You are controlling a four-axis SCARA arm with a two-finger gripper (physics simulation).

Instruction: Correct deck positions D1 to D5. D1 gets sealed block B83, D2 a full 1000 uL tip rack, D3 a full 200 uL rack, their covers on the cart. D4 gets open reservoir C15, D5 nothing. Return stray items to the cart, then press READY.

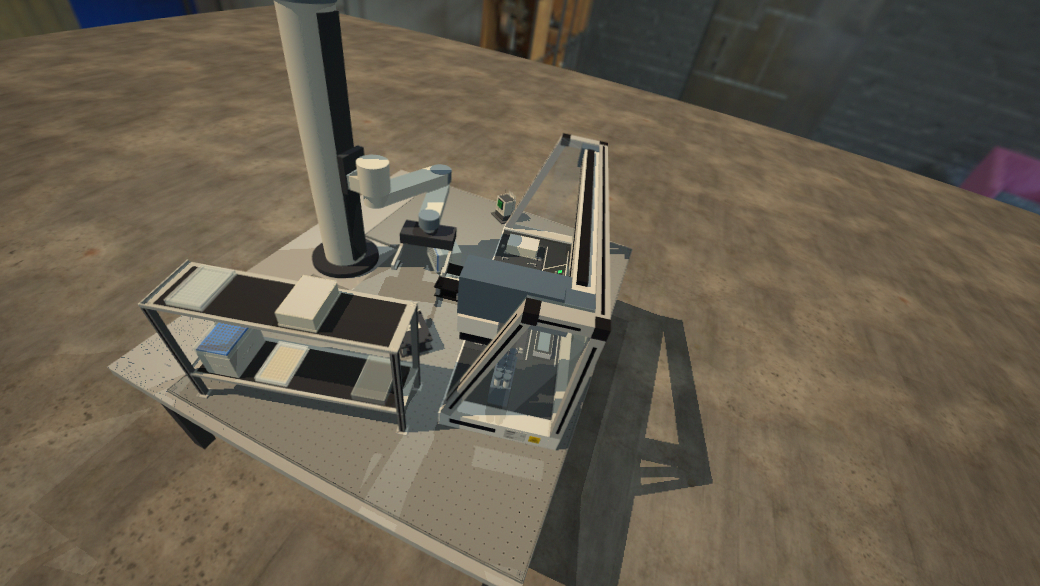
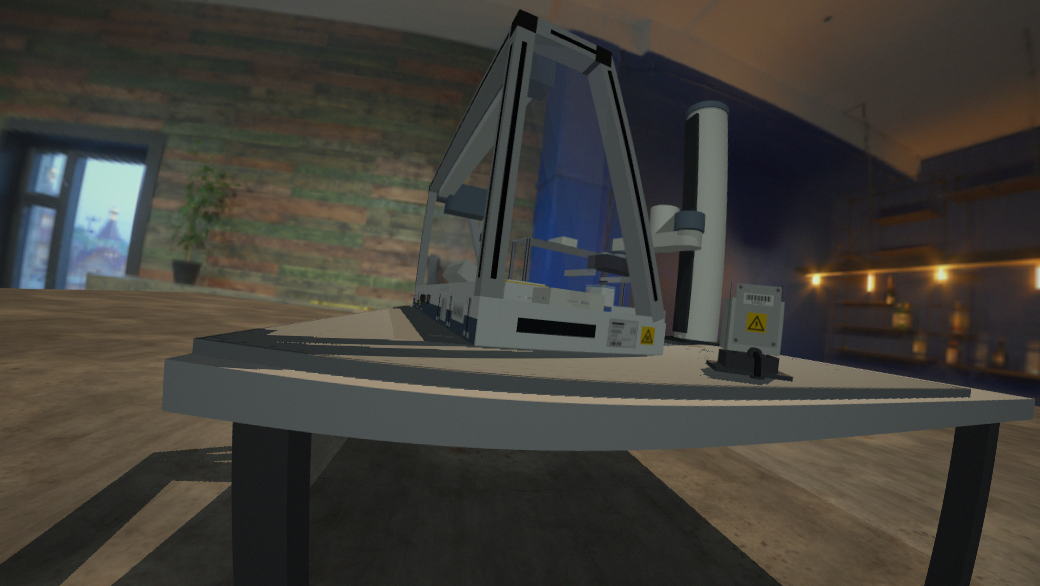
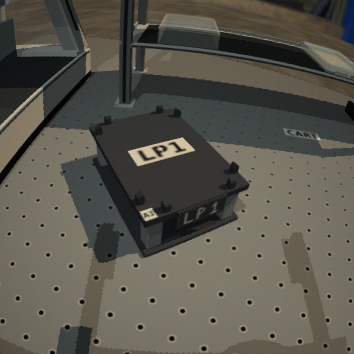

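My gripper (image 1: pixel 418 263) is open and empty, above the table between the column and the deck machine. On the cart (image 1: pixel 399 396) (image 3: pixel 126 60), a pale rack (image 1: pixel 200 287) and a white box (image 1: pixel 309 302) are on the top shelf. A blue-topped tip rack (image 1: pixel 225 350), a cream-topped plate or rack (image 1: pixel 282 363) (image 3: pixel 327 59) and a translucent cover (image 1: pixel 374 378) (image 3: pixel 189 32) are on the lower shelf. On the deck, a white item (image 1: pixel 522 245) is at the far end and a framed tray-like item (image 1: pixel 543 342) nearer. Labels B83, C15 and D1 to D5 are unreadable.
The black LP1 stand (image 3: pixel 162 155) bears no labware. The gantry frame (image 1: pixel 602 232) (image 2: pixel 509 174) and a dark blue-grey head (image 1: pixel 494 291) stand over the deck. A small green-screened device (image 1: pixel 504 206) (image 2: pixel 756 320) stands on the table. The arm's column (image 1: pixel 320 145) (image 2: pixel 709 218) stands behind the cart.
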